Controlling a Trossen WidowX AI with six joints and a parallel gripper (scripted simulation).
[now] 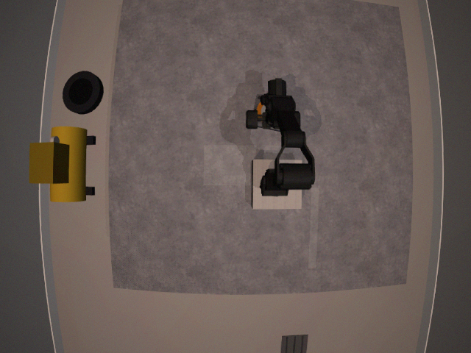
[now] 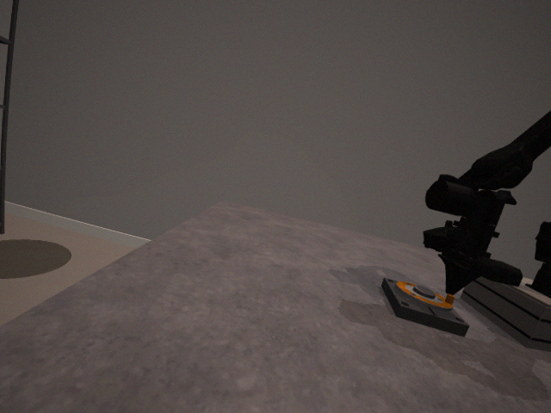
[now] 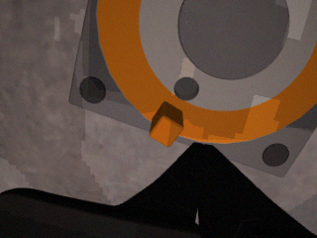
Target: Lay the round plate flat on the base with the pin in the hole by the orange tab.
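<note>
The round plate lies 3 cm ahead of my gripper tip, 1 cm to the left of it and 1 cm below it.
</note>
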